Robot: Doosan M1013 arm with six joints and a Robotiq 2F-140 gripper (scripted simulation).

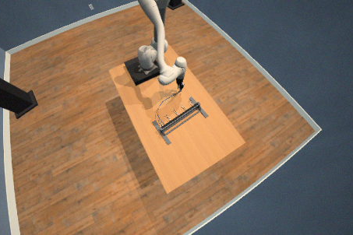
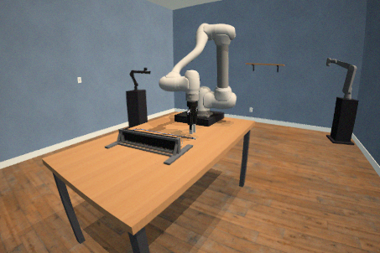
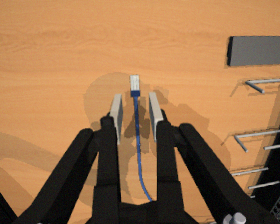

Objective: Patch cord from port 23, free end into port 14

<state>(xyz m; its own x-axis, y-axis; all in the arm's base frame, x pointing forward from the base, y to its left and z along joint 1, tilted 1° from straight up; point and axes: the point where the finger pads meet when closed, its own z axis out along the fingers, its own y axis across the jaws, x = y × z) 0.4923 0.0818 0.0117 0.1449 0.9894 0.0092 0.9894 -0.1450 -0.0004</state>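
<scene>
Now: the free end of patch cord 10 mm to the left of my hand and 70 mm below it.
</scene>
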